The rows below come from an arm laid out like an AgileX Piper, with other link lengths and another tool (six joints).
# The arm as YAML. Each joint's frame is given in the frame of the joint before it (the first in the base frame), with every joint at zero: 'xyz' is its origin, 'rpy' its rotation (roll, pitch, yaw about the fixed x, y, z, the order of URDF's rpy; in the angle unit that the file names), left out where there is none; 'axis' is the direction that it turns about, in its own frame. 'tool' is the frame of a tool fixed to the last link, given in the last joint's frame.
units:
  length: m
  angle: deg
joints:
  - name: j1
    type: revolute
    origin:
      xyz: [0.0, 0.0, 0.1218]
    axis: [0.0, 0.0, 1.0]
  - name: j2
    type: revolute
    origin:
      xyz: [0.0, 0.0, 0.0]
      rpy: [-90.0, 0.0, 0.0]
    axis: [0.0, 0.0, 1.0]
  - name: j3
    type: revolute
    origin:
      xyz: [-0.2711, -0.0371, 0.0]
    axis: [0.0, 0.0, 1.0]
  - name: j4
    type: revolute
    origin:
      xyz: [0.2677, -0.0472, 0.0]
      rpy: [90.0, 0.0, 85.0]
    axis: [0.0, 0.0, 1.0]
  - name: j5
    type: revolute
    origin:
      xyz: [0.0, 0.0, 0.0]
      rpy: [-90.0, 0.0, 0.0]
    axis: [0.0, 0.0, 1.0]
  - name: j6
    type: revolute
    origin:
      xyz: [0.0, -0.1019, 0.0]
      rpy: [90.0, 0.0, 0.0]
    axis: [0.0, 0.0, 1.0]
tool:
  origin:
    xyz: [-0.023, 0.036, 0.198]
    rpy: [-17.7, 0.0, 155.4]
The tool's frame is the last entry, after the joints.
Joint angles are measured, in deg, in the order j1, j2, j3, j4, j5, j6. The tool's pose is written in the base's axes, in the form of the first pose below.
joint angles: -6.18, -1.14, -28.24, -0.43, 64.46, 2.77
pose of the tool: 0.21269, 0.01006, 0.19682, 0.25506, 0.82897, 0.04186, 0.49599
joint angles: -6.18, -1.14, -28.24, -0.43, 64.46, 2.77
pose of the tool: 0.21269, 0.01006, 0.19682, 0.25506, 0.82897, 0.04186, 0.49599
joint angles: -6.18, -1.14, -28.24, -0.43, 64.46, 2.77
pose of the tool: 0.21269, 0.01006, 0.19682, 0.25506, 0.82897, 0.04186, 0.49599
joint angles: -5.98, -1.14, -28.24, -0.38, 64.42, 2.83
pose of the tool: 0.21276, 0.01099, 0.19707, 0.25358, 0.82888, 0.04280, 0.49682
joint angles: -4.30, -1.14, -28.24, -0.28, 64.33, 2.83
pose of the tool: 0.21255, 0.01766, 0.19755, 0.24552, 0.82787, 0.05482, 0.50134
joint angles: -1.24, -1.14, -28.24, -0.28, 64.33, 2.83
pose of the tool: 0.21131, 0.02899, 0.19755, 0.23205, 0.82611, 0.07691, 0.50771
